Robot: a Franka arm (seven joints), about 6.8 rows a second.
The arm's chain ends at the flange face. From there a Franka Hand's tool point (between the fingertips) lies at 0.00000 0.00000 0.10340 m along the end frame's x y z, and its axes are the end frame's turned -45 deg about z.
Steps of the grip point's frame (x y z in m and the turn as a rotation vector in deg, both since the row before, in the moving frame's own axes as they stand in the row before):
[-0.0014, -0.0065, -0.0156, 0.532, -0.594, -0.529]
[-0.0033, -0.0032, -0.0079, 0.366, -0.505, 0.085]
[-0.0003, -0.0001, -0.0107, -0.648, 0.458, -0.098]
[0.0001, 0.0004, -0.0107, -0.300, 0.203, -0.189]
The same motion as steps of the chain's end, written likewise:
[-0.0041, -0.0037, -0.0156, -0.044, -0.796, -0.529]
[-0.0035, -0.0001, -0.0079, -0.098, -0.616, 0.085]
[-0.0017, -0.0001, -0.0107, -0.134, 0.782, -0.098]
[-0.0003, 0.0001, -0.0107, -0.069, 0.356, -0.189]

